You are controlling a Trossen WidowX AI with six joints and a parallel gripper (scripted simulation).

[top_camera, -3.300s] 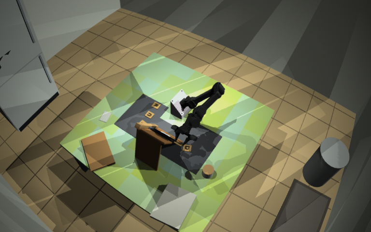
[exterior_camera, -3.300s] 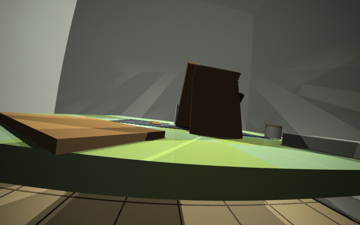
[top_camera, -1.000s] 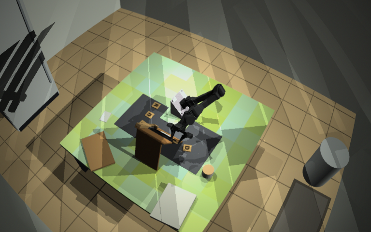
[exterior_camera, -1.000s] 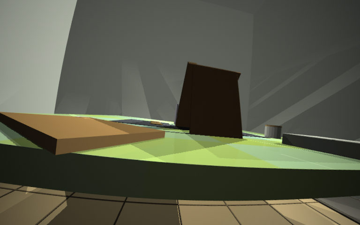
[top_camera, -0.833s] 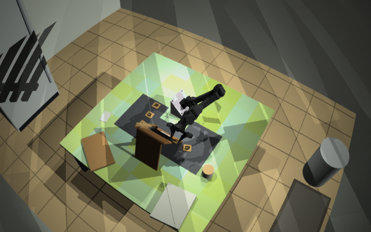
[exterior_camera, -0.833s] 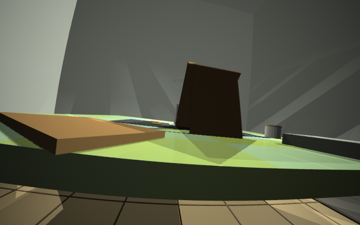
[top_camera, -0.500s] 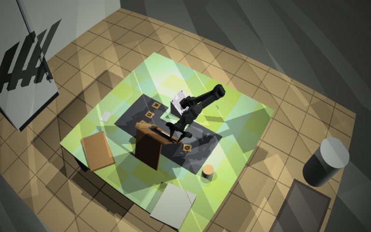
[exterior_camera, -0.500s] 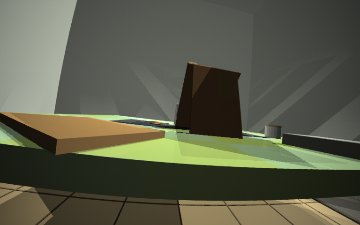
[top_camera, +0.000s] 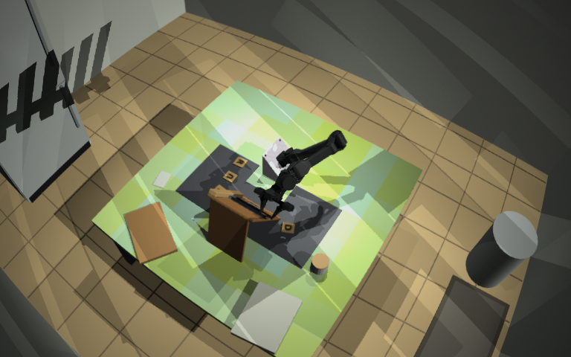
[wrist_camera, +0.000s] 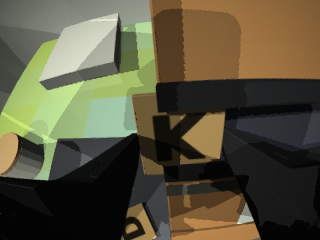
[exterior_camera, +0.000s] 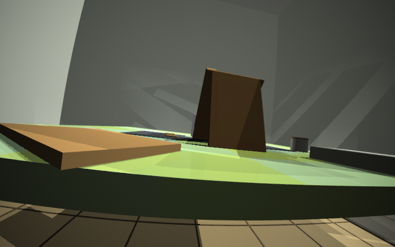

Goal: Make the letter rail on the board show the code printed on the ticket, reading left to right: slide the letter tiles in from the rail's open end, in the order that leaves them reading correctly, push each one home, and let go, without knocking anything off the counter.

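Right now the white ticket is 40 mm behind my gripper tip, 110 mm to the right of it and 80 mm below it. From my gripper tip the other things lie so: dark mat (150 mm behind, 150 mm to the right, 160 mm below); flat wooden slab (360 mm ahead, 450 mm to the right, 150 mm below); card (90 mm ahead, 640 mm to the right, 160 mm below).
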